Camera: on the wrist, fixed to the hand. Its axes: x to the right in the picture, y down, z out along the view.
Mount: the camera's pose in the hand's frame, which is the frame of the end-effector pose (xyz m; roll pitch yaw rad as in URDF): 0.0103 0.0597 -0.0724 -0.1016 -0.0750 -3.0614
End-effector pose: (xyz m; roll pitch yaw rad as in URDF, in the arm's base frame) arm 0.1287 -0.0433 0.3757 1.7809 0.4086 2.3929
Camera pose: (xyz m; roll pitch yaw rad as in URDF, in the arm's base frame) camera 0.0607 -0.0597 0.4390 -1.9006 -0.3140 -0.6891
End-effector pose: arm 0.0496 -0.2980 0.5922 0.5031 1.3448 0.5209
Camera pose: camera -0.0211 -0.2380 0.5744 -1.0852 -1.3458 -2.1251
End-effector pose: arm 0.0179 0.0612 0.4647 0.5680 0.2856 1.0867
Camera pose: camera -0.0603 0.1043 0.4341 -0.6995 -0.3041 -1.9418
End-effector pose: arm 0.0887 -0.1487 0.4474 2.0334 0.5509 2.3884
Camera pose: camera 0.0235 -0.1398 0.5151 -2.1486 -0.4455 -0.7184
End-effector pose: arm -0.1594 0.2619 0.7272 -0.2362 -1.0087 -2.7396
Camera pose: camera -0.2141 0.1940 0.6910 0.2187 0.9145 0.5007
